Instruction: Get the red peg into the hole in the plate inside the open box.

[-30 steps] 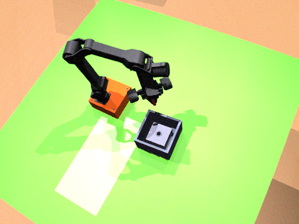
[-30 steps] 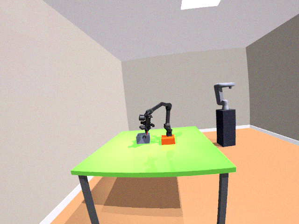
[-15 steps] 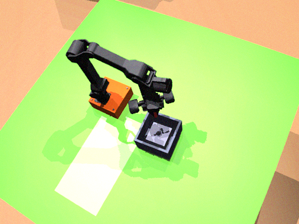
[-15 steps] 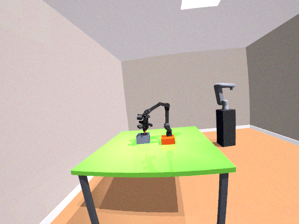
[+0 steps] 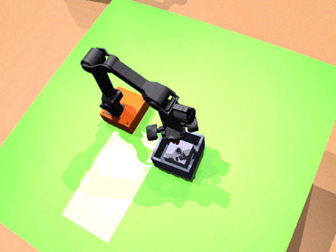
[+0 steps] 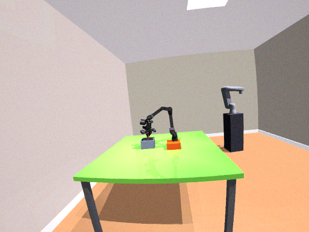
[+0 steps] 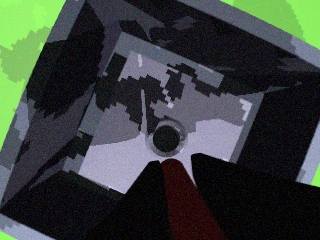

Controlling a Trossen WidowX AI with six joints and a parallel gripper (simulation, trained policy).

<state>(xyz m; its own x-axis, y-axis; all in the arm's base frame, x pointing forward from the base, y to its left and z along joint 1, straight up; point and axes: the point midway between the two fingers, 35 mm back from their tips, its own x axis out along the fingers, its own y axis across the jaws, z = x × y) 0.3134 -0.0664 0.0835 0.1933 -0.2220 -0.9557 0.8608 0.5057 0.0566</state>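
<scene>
My gripper tip is now 2 cm below the red peg, 1 cm to the right of it and 1 cm past it. From my gripper tip the other things lie so: dark box (9 cm below, 1 cm to the right); then plate (7 cm below, 1 cm to the right).
</scene>
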